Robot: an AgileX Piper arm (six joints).
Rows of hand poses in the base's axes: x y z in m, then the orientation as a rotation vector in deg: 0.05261 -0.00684 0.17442 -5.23 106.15 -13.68; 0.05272 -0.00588 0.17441 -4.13 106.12 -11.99; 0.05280 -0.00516 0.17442 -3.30 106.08 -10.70; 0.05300 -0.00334 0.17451 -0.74 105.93 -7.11; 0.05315 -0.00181 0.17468 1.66 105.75 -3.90; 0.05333 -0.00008 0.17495 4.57 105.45 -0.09; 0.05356 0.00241 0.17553 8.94 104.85 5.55; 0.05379 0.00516 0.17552 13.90 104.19 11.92; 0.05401 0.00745 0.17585 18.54 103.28 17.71; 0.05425 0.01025 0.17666 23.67 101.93 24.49; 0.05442 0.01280 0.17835 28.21 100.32 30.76; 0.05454 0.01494 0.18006 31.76 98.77 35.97; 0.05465 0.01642 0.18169 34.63 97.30 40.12; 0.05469 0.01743 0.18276 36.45 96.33 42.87; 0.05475 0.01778 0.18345 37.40 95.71 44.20; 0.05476 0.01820 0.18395 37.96 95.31 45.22; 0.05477 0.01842 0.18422 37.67 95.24 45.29
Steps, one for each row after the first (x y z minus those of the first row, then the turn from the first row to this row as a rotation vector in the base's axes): 0.00011 0.00096 -0.00001 1.73 -0.19 0.13; 0.00019 0.00168 0.00000 3.04 -0.34 0.23; 0.00039 0.00350 0.00009 6.83 -0.76 0.35; 0.00054 0.00503 0.00026 10.28 -1.12 0.37; 0.00072 0.00676 0.00053 14.41 -1.55 0.35; 0.00095 0.00925 0.00111 20.57 -2.14 0.26; 0.00118 0.01200 0.00110 27.57 -2.52 0.11; 0.00140 0.01429 0.00143 34.01 -2.91 -0.13; 0.00164 0.01709 0.00224 41.43 -3.34 -0.20; 0.00181 0.01964 0.00393 48.23 -3.79 -0.13; 0.00193 0.02178 0.00564 53.80 -4.18 0.08; 0.00204 0.02326 0.00727 58.29 -4.57 0.22; 0.00208 0.02427 0.00834 61.23 -4.76 0.36; 0.00214 0.02462 0.00903 62.71 -4.98 0.40; 0.00215 0.02504 0.00953 63.75 -5.08 0.53; 0.00216 0.02526 0.00980 63.66 -5.16 0.79
